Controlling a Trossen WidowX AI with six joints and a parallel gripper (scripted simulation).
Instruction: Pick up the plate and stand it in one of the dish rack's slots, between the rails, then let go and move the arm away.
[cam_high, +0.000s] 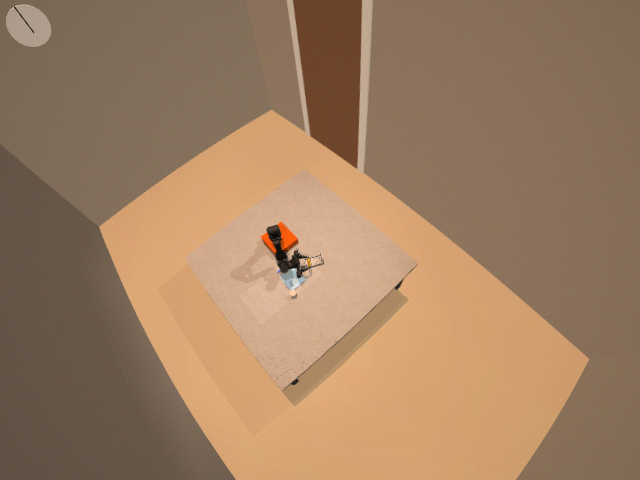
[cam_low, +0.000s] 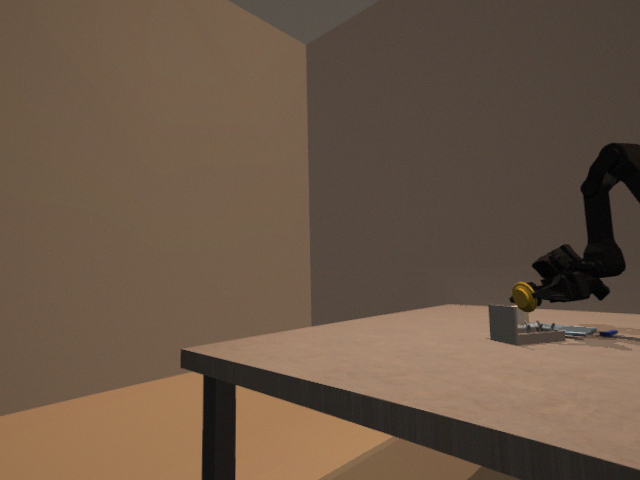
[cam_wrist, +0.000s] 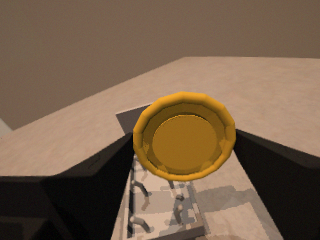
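Right now the dish rack is 70 mm below my gripper tip, 50 mm to the left of it and 10 mm behind it. The rest, counted from my gripper tip: blue spoon (160 mm behind, 130 mm to the right, 90 mm below); then light blue mat (150 mm to the right, 90 mm below, 50 mm behind); then plate (right at my gripper tip).
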